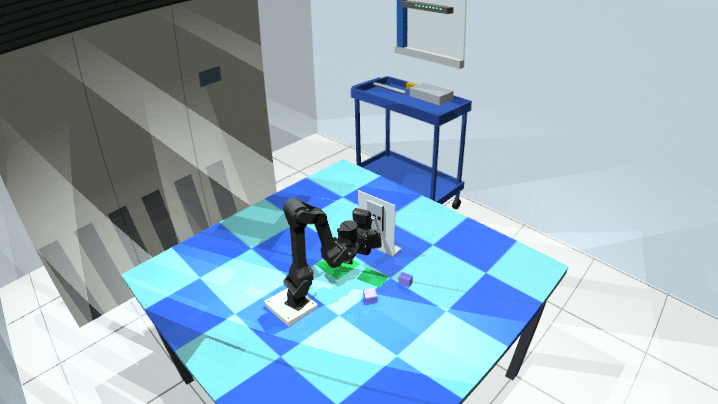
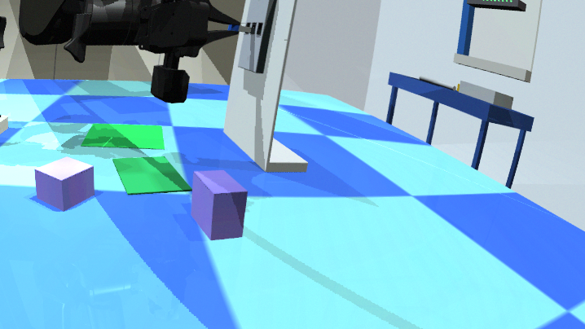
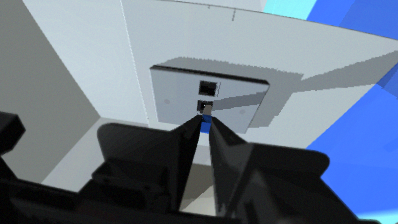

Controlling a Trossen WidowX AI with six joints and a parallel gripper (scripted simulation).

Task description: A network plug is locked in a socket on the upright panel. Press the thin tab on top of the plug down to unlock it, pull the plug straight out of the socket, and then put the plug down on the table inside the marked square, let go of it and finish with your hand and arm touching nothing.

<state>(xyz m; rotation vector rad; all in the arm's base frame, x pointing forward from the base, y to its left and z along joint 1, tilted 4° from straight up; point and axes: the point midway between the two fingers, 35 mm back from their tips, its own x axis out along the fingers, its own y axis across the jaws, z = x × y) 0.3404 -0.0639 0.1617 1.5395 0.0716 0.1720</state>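
My gripper tip is now 120 mm past the bright green square, 70 mm to the right of it and 160 mm above it. Round my gripper tip: white upright panel 40 mm ahead, 50 mm below; then blue network plug 10 mm ahead.
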